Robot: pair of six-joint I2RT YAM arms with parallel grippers.
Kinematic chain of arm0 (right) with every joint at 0, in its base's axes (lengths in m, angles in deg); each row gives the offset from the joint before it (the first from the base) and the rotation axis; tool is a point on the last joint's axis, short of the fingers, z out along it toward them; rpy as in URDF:
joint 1: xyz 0 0 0.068 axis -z
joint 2: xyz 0.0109 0.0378 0.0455 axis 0.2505 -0.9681 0
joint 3: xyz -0.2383 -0.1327 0.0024 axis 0.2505 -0.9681 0
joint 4: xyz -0.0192 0.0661 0.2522 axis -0.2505 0.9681 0
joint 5: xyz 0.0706 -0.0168 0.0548 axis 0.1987 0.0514 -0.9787
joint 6: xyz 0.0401 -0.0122 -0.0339 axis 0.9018 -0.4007 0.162
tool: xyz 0 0 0 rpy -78.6 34.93 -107.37
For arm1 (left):
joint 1: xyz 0 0 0.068 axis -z
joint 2: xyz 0.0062 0.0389 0.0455 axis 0.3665 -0.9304 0
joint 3: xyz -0.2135 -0.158 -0.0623 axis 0.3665 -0.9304 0
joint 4: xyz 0.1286 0.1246 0.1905 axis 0.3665 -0.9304 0
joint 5: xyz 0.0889 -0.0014 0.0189 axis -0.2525 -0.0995 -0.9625
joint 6: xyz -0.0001 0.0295 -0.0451 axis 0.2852 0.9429 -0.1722
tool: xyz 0 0 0 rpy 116.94 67.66 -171.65
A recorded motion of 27 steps. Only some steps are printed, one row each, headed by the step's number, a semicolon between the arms.
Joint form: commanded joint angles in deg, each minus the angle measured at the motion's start. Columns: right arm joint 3, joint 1, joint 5, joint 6, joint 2, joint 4; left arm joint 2, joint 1, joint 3, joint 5, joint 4, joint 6.
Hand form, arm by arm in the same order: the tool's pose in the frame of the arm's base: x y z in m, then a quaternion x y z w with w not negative. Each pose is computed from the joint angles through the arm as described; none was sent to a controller.
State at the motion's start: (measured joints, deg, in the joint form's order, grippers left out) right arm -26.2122 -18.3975 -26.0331 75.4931 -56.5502 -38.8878; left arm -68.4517 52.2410 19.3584 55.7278 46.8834 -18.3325
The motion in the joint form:
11: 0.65 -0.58 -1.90 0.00 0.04 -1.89; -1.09 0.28 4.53 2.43 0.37 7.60
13: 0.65 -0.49 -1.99 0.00 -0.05 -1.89; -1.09 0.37 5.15 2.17 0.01 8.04
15: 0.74 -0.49 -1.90 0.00 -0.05 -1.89; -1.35 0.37 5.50 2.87 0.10 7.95
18: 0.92 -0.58 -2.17 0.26 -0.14 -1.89; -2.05 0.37 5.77 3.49 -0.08 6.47
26: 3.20 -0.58 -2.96 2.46 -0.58 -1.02; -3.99 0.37 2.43 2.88 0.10 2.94
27: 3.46 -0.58 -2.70 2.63 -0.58 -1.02; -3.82 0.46 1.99 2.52 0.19 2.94
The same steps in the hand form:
11: 0.1876 0.1166 0.3181 -0.10536 0.85501 0.13217 0.49029; 0.1945 -0.1223 0.3203 0.23046 0.75366 -0.22865 0.57149
13: 0.1880 0.1166 0.3178 -0.10521 0.85547 0.13212 0.48955; 0.1943 -0.1225 0.3235 0.23239 0.75166 -0.22565 0.57453
15: 0.1881 0.1165 0.3183 -0.10469 0.85510 0.13178 0.49039; 0.1950 -0.1233 0.3249 0.23520 0.74965 -0.23092 0.57392
18: 0.1881 0.1172 0.3191 -0.10449 0.85484 0.13548 0.48987; 0.1969 -0.1249 0.3237 0.22913 0.75479 -0.24126 0.56531
26: 0.1890 0.1183 0.3297 -0.09035 0.85249 0.15371 0.49140; 0.2016 -0.1273 0.2959 0.20560 0.78886 -0.24461 0.52497
27: 0.1891 0.1182 0.3313 -0.08759 0.85152 0.15354 0.49363; 0.2008 -0.1270 0.2940 0.20459 0.79014 -0.24229 0.52452

